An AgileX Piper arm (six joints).
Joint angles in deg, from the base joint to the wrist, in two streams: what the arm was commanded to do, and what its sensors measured. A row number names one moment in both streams.
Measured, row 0: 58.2, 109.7, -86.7, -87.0, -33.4, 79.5
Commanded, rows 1 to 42: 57.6, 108.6, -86.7, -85.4, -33.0, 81.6; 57.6, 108.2, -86.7, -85.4, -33.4, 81.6; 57.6, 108.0, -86.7, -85.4, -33.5, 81.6; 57.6, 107.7, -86.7, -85.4, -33.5, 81.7; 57.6, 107.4, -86.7, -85.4, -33.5, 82.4; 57.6, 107.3, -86.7, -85.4, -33.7, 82.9; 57.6, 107.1, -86.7, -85.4, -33.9, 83.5; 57.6, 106.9, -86.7, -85.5, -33.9, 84.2; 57.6, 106.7, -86.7, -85.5, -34.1, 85.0; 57.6, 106.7, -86.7, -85.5, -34.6, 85.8; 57.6, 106.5, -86.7, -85.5, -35.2, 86.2; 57.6, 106.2, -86.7, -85.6, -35.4, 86.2; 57.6, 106.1, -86.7, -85.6, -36.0, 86.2; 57.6, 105.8, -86.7, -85.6, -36.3, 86.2; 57.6, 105.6, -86.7, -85.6, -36.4, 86.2; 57.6, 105.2, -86.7, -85.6, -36.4, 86.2; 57.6, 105.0, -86.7, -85.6, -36.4, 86.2; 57.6, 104.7, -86.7, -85.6, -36.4, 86.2; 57.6, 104.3, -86.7, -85.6, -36.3, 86.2; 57.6, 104.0, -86.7, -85.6, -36.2, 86.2; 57.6, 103.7, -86.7, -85.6, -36.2, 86.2; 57.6, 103.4, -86.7, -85.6, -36.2, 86.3; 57.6, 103.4, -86.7, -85.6, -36.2, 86.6; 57.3, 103.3, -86.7, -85.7, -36.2, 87.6; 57.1, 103.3, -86.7, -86.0, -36.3, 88.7; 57.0, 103.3, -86.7, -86.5, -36.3, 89.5; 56.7, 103.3, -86.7, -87.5, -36.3, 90.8; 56.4, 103.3, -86.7, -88.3, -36.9, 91.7; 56.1, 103.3, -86.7, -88.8, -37.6, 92.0; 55.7, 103.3, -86.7, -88.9, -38.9, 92.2; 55.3, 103.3, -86.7, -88.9, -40.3, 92.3; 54.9, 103.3, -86.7, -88.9, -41.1, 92.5; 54.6, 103.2, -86.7, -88.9, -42.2, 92.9; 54.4, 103.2, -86.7, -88.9, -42.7, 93.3; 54.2, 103.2, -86.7, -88.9, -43.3, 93.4; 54.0, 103.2, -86.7, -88.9, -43.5, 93.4; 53.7, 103.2, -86.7, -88.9, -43.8, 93.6; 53.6, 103.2, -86.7, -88.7, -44.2, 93.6; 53.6, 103.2, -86.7, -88.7, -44.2, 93.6; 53.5, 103.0, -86.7, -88.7, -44.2, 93.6; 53.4, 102.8, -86.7, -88.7, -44.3, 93.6; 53.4, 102.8, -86.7, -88.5, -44.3, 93.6
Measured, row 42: 54.3, 105.6, -86.1, -92.7, -41.8, 93.4
